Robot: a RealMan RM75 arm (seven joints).
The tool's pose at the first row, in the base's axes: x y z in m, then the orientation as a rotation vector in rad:
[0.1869 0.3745 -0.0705 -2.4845 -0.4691 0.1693]
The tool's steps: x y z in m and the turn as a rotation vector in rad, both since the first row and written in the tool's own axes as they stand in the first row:
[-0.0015 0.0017 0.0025 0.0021 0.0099 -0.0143]
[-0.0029 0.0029 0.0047 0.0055 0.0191 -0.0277]
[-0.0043 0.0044 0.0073 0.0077 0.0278 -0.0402]
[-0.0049 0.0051 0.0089 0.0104 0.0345 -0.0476]
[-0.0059 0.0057 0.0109 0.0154 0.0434 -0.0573]
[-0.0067 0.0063 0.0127 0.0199 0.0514 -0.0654]
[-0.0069 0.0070 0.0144 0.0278 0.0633 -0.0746]
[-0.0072 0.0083 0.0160 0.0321 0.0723 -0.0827]
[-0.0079 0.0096 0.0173 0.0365 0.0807 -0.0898]
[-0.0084 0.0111 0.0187 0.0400 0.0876 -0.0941]
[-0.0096 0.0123 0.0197 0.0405 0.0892 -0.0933]
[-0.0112 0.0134 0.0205 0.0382 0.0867 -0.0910]
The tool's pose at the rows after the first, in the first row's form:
[0.1854 0.3740 -0.0735 -2.4782 -0.4822 0.1516]
[0.1840 0.3738 -0.0760 -2.4708 -0.4941 0.1355]
[0.1825 0.3735 -0.0789 -2.4647 -0.5054 0.1201]
[0.1818 0.3736 -0.0806 -2.4596 -0.5111 0.1094]
[0.1806 0.3739 -0.0826 -2.4515 -0.5181 0.0955]
[0.1797 0.3741 -0.0844 -2.4443 -0.5237 0.0834]
[0.1793 0.3744 -0.0862 -2.4332 -0.5282 0.0667]
[0.1790 0.3741 -0.0882 -2.4260 -0.5334 0.0533]
[0.1785 0.3736 -0.0900 -2.4190 -0.5375 0.0412]
[0.1781 0.3730 -0.0920 -2.4139 -0.5390 0.0318]
[0.1771 0.3722 -0.0935 -2.4135 -0.5372 0.0302]
[0.1758 0.3712 -0.0948 -2.4166 -0.5360 0.0337]

